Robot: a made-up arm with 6 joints.
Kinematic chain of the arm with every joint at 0, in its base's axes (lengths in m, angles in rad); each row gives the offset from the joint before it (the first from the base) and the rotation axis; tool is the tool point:
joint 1: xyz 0 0 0.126 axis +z
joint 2: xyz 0 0.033 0 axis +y
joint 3: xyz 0 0 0.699 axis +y
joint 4: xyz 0 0 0.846 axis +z
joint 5: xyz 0 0 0 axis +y
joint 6: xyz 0 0 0.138 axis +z
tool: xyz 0 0 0
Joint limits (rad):
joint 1: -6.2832..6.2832
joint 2: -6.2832..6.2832
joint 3: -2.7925..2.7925
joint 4: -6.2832..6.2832
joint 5: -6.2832..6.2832
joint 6: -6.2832..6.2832
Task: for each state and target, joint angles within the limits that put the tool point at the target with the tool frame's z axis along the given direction. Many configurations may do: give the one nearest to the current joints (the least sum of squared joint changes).
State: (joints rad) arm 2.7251 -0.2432 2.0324 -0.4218 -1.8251 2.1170
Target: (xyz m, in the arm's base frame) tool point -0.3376 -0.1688 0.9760 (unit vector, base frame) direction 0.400 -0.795 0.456
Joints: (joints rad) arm 3.2077 -0.6427 1.9412 -0.9948 -1.7836 2.1170
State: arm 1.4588 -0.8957 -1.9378 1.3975 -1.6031 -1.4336
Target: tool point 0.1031 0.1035 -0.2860 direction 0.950 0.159 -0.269
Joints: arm 1.5087 -1.6299 -2.6772 1.7411 -1.2597 -1.4336
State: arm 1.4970 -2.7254 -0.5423 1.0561 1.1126 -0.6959
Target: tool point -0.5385 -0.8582 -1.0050 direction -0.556 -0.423 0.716
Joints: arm 1.0829 -2.3901 -0.1965 0.3093 1.8486 -0.6959
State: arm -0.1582 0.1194 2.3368 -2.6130 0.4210 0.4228
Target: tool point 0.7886 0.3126 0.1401 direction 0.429 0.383 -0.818
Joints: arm 0.2995 0.1986 2.0929 -2.4154 -0.3688 0.4228
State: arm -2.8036 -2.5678 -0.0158 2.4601 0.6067 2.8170
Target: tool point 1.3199 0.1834 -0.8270 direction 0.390 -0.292 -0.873
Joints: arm -2.9410 -2.2922 0.2676 2.6264 0.8311 2.8170
